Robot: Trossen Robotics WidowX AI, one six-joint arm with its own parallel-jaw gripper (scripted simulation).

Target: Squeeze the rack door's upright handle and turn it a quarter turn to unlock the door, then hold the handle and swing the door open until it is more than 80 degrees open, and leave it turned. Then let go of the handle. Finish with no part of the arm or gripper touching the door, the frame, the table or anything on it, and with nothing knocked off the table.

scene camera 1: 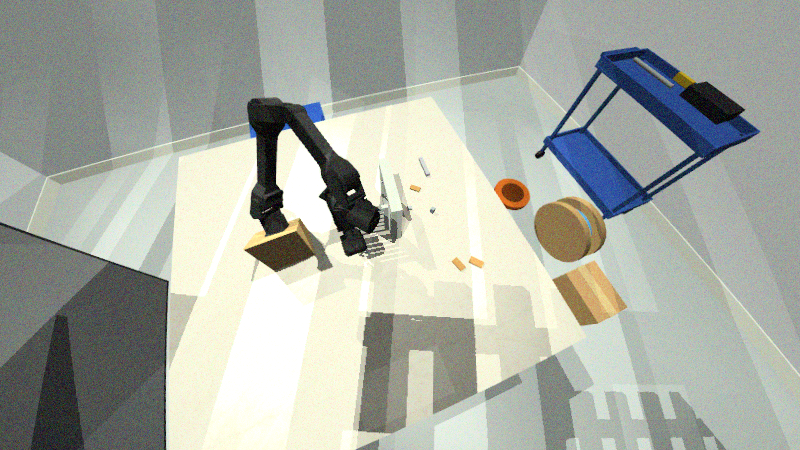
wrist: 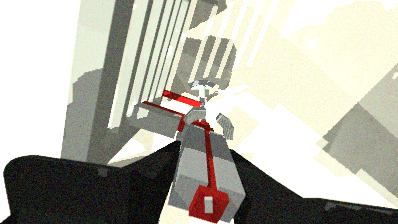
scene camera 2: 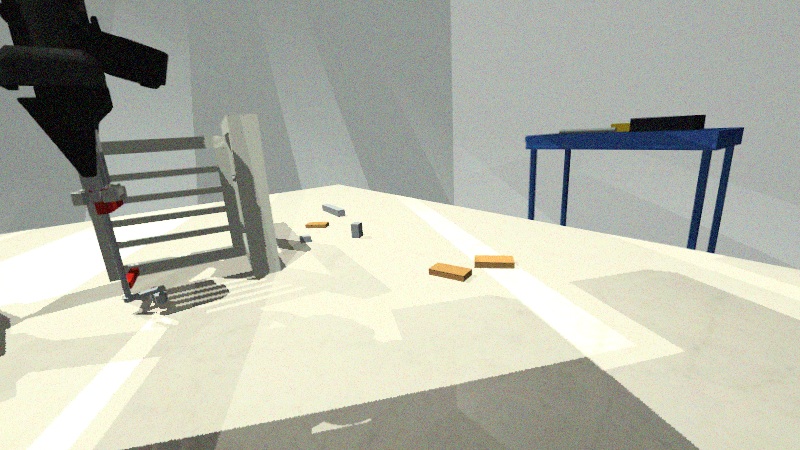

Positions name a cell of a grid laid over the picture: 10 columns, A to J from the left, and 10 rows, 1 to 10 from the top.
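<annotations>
You'd find my gripper in the wrist view (F7), and it's there in scene camera 2 (B4) and scene camera 1 (E6) as well.
</annotations>
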